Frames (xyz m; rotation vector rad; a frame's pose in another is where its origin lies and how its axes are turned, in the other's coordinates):
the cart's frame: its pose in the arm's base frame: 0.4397 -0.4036 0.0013 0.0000 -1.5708 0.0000
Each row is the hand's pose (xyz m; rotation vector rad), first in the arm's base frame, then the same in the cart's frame.
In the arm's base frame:
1: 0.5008 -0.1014 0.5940 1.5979 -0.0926 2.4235
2: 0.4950 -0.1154 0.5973 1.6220 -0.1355 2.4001
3: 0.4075 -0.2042 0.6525 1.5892 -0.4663 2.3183
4: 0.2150 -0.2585 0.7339 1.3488 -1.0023 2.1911
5: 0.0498 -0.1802 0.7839 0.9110 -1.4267 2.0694
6: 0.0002 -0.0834 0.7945 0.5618 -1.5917 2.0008
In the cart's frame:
1: 0.5927 0.3022 -0.0611 2.8638 0.1806 0.5879
2: 0.5960 0.2882 -0.0553 2.8481 0.1534 0.5510
3: 0.6512 0.1994 0.0322 2.6570 -0.0317 0.4958
4: 0.7326 0.1451 0.2247 2.2670 -0.3015 0.5394
5: 0.7826 0.2234 0.3899 1.8297 -0.4846 0.7111
6: 0.7932 0.3202 0.4395 1.5510 -0.5386 0.8710

